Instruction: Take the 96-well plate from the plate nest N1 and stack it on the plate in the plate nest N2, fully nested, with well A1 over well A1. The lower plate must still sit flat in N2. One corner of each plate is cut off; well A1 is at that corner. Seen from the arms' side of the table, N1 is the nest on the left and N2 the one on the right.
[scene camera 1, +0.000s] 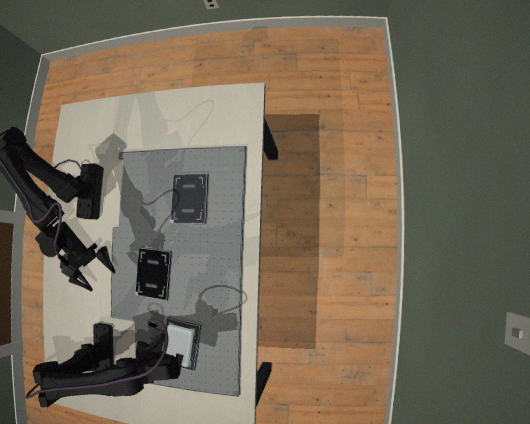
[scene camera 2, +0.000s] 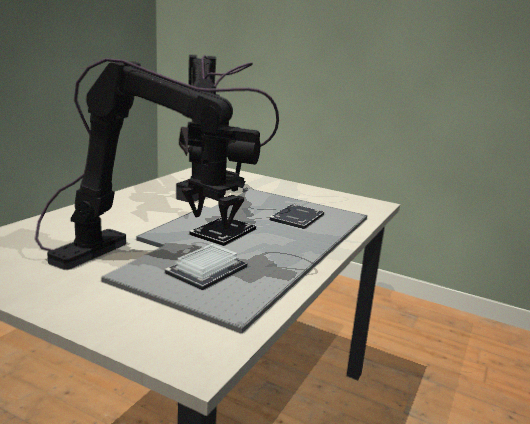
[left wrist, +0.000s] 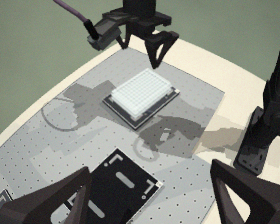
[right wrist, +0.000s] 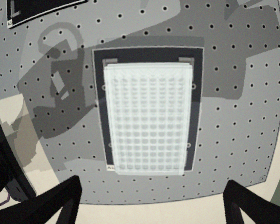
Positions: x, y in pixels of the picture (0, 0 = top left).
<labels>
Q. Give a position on a 96-well plate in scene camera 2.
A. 202, 261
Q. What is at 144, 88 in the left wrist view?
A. A 96-well plate.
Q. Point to my right gripper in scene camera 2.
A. At 211, 222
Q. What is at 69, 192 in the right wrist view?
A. My right gripper.
</labels>
